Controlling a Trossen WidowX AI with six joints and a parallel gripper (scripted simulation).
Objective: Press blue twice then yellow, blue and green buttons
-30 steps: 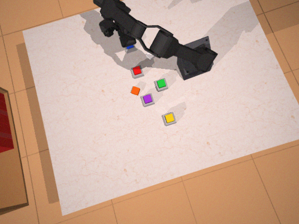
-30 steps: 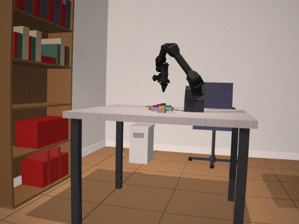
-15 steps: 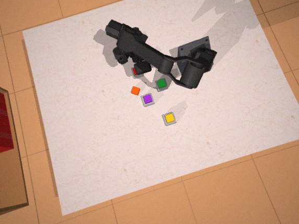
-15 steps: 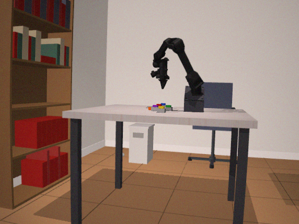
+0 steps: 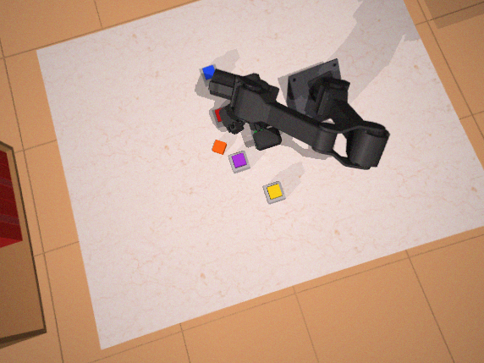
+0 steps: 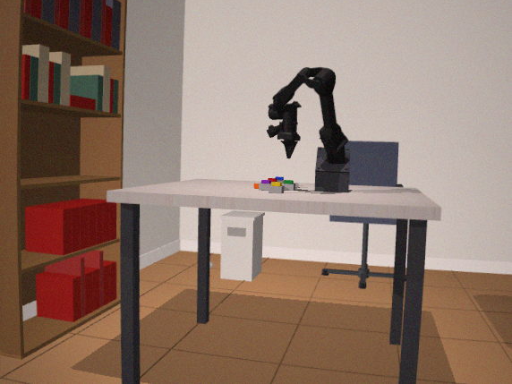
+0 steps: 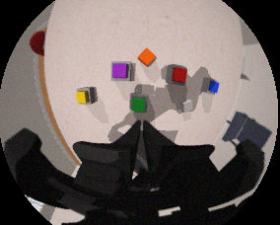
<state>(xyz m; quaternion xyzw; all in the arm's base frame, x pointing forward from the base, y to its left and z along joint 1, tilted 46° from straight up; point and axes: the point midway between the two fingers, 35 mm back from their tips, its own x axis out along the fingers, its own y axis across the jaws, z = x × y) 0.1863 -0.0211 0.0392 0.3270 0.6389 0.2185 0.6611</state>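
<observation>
The green button lies 90 mm below my gripper tip. Round my gripper tip: orange block: 120 mm ahead, 20 mm to the right, 120 mm below; then purple button: 80 mm ahead, 40 mm to the left, 90 mm below; then red button: 70 mm ahead, 100 mm to the right, 90 mm below.
</observation>
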